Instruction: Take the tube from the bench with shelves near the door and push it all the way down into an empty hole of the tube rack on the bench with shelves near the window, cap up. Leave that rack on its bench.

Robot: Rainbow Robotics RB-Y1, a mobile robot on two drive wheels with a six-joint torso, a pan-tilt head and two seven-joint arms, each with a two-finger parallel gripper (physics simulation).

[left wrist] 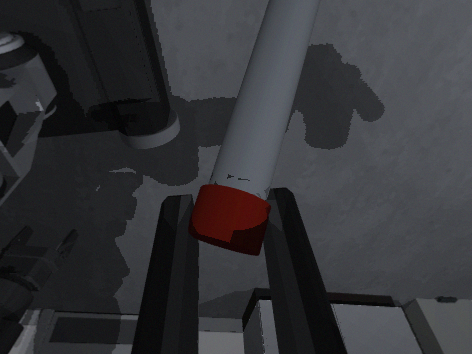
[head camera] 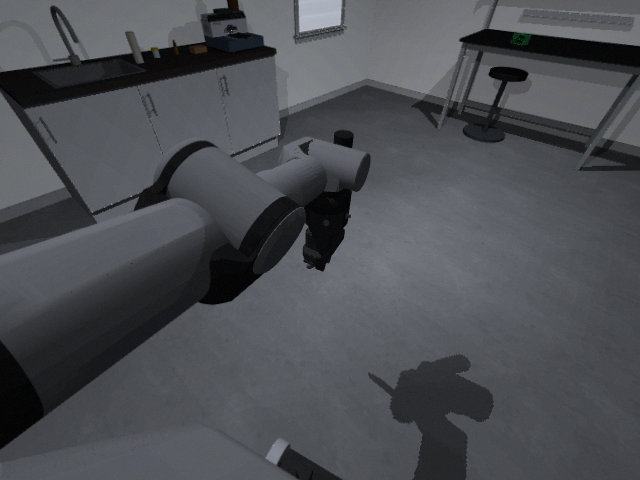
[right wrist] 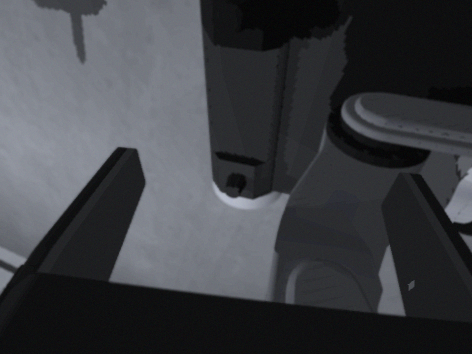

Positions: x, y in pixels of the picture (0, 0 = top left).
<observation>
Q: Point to a tube with red cap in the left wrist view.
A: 231, 211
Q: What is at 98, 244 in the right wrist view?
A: My right gripper.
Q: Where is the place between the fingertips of my left gripper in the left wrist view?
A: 228, 212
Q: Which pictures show my left gripper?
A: The left wrist view and the head camera view only.
</observation>
